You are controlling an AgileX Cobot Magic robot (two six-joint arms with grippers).
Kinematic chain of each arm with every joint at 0, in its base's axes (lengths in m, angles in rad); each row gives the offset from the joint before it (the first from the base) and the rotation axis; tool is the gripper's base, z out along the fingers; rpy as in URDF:
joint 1: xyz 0 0 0.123 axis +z
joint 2: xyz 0 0 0 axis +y
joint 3: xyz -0.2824 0 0.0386 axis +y
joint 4: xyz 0.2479 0 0.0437 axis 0.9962 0 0.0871
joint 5: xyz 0 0 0 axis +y
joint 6: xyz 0.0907 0 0.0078 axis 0.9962 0 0.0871
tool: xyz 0 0 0 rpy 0 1.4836 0
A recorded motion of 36 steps. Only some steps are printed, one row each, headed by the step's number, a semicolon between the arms.
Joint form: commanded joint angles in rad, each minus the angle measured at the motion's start. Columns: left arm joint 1, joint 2, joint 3, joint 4, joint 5, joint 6; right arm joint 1, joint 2, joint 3, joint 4, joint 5, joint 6.
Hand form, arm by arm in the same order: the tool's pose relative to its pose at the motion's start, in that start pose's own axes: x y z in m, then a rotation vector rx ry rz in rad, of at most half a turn. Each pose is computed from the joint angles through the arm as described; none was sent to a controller.
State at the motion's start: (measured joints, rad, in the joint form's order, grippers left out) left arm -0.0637 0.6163 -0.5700 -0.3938 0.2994 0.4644; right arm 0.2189 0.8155 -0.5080 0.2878 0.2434 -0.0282
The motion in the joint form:
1: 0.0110 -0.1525 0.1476 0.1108 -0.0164 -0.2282; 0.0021 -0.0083 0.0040 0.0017 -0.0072 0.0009
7: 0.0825 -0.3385 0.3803 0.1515 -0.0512 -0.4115; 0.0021 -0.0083 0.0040 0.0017 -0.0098 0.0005
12: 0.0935 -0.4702 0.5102 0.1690 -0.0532 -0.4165; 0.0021 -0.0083 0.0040 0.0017 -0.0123 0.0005
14: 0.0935 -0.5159 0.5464 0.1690 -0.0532 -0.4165; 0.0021 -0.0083 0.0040 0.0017 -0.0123 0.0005
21: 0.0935 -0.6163 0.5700 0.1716 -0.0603 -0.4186; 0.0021 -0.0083 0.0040 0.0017 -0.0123 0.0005
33: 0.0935 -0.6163 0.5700 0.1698 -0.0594 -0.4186; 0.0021 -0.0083 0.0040 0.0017 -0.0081 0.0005
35: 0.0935 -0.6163 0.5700 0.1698 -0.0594 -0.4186; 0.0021 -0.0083 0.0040 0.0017 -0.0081 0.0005
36: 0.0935 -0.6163 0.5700 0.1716 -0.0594 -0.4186; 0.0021 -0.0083 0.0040 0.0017 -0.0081 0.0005
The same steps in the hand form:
1: 0.0373 -0.0010 -0.0189 -0.0463 -0.0093 -0.1241; 0.0001 0.0003 -0.0015 -0.0031 -0.0108 0.0014
7: 0.1010 -0.0006 -0.0295 -0.1351 -0.0028 -0.2883; -0.0001 0.0003 -0.0015 -0.0030 -0.0134 0.0010
12: 0.1374 -0.0042 -0.0338 -0.1503 -0.0056 -0.2785; -0.0004 0.0003 -0.0015 -0.0029 -0.0159 0.0010
14: 0.1472 -0.0055 -0.0348 -0.1500 -0.0151 -0.2773; -0.0004 0.0003 -0.0015 -0.0029 -0.0159 0.0010
21: 0.1501 -0.0068 -0.0406 -0.1494 -0.0983 -0.2663; -0.0004 0.0003 -0.0015 -0.0029 -0.0159 0.0010
33: 0.1502 -0.0068 -0.0406 -0.1488 -0.0976 -0.2681; 0.0000 0.0003 -0.0015 -0.0031 -0.0117 0.0010
35: 0.1502 -0.0068 -0.0406 -0.1488 -0.0976 -0.2681; 0.0000 0.0003 -0.0015 -0.0031 -0.0117 0.0010
36: 0.1502 -0.0068 -0.0406 -0.1493 -0.0974 -0.2664; 0.0000 0.0003 -0.0015 -0.0031 -0.0117 0.0010

